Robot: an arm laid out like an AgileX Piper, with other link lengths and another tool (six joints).
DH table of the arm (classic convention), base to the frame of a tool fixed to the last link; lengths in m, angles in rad. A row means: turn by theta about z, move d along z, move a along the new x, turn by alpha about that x. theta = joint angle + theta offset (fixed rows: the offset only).
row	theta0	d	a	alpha
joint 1	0	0.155	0	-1.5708
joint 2	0.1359	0	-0.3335	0
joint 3	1.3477	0	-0.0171	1.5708
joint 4	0	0.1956	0	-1.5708
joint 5	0	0	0	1.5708
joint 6	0.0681	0.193	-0.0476	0.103
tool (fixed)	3.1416	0.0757	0	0
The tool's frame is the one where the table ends.
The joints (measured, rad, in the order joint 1, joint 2, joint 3, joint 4, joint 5, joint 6), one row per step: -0.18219, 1.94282, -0.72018, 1.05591, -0.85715, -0.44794; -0.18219, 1.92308, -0.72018, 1.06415, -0.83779, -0.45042; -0.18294, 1.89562, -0.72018, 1.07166, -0.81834, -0.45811; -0.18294, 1.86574, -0.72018, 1.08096, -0.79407, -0.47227; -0.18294, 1.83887, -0.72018, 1.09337, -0.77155, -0.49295; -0.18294, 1.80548, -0.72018, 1.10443, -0.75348, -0.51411; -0.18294, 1.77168, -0.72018, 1.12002, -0.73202, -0.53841; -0.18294, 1.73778, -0.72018, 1.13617, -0.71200, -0.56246; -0.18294, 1.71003, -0.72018, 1.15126, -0.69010, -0.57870; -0.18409, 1.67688, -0.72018, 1.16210, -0.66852, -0.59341; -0.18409, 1.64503, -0.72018, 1.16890, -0.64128, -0.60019; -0.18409, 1.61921, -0.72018, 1.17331, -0.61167, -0.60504; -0.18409, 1.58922, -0.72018, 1.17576, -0.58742, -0.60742; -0.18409, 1.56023, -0.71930, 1.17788, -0.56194, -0.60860
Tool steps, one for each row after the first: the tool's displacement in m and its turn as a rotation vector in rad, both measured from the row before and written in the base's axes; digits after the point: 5 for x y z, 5 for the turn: -0.00132, 0.00173, 0.00319, 0.01541, -0.01164, 0.00093; -0.00154, 0.00181, 0.00660, 0.01120, -0.01541, 0.00366; -0.00126, 0.00284, 0.00641, 0.01233, -0.01181, 0.00832; -0.00151, 0.00264, 0.00533, 0.00944, -0.00529, 0.00855; -0.00208, 0.00242, 0.00923, 0.00348, -0.01301, 0.00859; -0.00259, 0.00276, 0.00818, 0.00678, -0.01098, 0.00857; -0.00289, 0.00270, 0.00843, 0.00592, -0.01224, 0.00813; -0.00230, 0.00294, 0.00547, 0.01211, -0.01154, 0.00736; -0.00257, 0.00300, 0.00824, 0.00892, -0.01793, 0.00946; -0.00134, 0.00453, 0.00696, 0.01509, -0.02042, 0.01431; -0.00021, 0.00508, 0.00438, 0.01708, -0.01506, 0.01741; -0.00121, 0.00454, 0.00738, 0.01215, -0.02199, 0.01493; -0.00127, 0.00489, 0.00651, 0.01345, -0.02054, 0.01597
